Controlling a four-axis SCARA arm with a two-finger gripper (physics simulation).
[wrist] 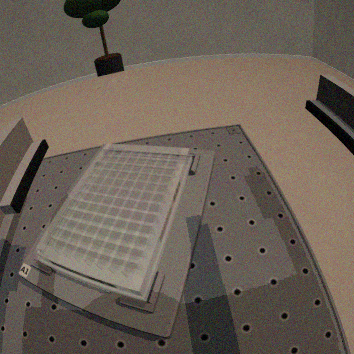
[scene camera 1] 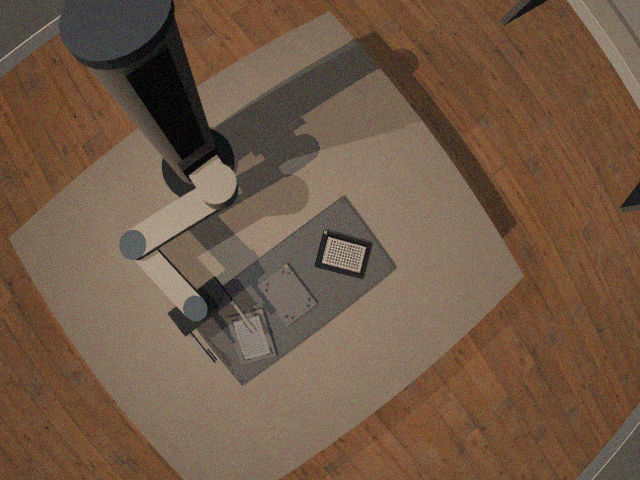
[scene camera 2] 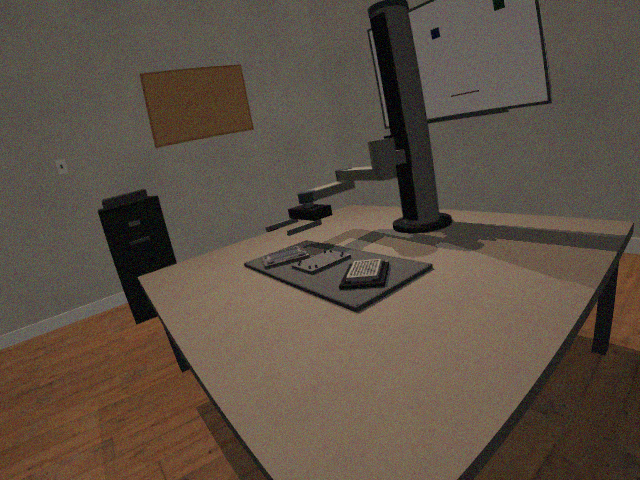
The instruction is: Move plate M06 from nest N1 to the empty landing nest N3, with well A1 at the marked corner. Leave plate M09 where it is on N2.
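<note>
Clear plate M06 (scene camera 1: 251,338) (scene camera 2: 285,255) (wrist: 112,215) lies in grey nest N1 (scene camera 1: 269,335) (wrist: 169,285), at one end of the dark board. An A1 tag marks the nest's near left corner in the wrist view. My gripper (scene camera 1: 233,345) (scene camera 2: 278,230) (wrist: 179,99) is open and empty, above the table beside and partly over N1. In the wrist view the plate lies nearer the left finger and is turned relative to the fingers. Grey nest N3 (scene camera 1: 285,293) (scene camera 2: 320,261) is empty, in the middle. Pale plate M09 (scene camera 1: 344,255) (scene camera 2: 363,269) sits on black nest N2 (scene camera 1: 348,238) (scene camera 2: 356,285).
The dark perforated board (scene camera 1: 320,315) (scene camera 2: 361,299) (wrist: 265,320) lies on the table (scene camera 1: 413,222) (scene camera 2: 382,372) and bears all three nests. The arm's column (scene camera 1: 155,103) (scene camera 2: 413,113) stands at the back of the table. Arm shadows fall across the board.
</note>
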